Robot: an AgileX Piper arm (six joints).
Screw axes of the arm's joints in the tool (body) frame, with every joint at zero. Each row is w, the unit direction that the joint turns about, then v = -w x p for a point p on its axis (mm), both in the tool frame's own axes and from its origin. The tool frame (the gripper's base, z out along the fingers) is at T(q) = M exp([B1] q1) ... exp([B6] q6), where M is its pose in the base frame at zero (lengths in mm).
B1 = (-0.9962, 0, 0.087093, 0, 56.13, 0)
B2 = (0, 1, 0, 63.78, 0, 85.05)
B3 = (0, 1, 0, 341.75, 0, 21.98)
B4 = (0, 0, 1, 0, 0, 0)
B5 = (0, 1, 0, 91, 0, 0)
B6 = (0, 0, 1, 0, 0, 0)
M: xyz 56.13 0 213.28 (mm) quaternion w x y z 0.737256 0 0.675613 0
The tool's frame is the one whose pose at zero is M.
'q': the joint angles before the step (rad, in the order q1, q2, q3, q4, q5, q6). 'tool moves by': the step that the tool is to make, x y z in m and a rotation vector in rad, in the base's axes. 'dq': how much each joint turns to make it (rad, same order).
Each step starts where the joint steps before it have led.
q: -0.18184, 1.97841, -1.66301, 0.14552, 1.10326, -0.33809
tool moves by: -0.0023, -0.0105, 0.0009, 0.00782, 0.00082, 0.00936
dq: -0.02926, -0.00002, -0.00341, 0.01754, 0.01173, -0.04240
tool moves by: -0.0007, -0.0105, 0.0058, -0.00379, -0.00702, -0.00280
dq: -0.02555, 0.00085, -0.02404, 0.00217, 0.01885, -0.02101
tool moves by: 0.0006, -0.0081, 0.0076, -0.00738, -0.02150, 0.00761
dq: -0.01937, -0.00010, -0.02828, 0.00454, 0.01001, -0.02735
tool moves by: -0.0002, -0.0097, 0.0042, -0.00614, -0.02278, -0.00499
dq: -0.02333, -0.00011, -0.01431, 0.00597, -0.00593, -0.02136
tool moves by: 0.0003, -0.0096, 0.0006, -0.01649, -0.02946, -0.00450
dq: -0.02097, 0.00057, -0.00029, 0.00004, -0.03008, -0.02293
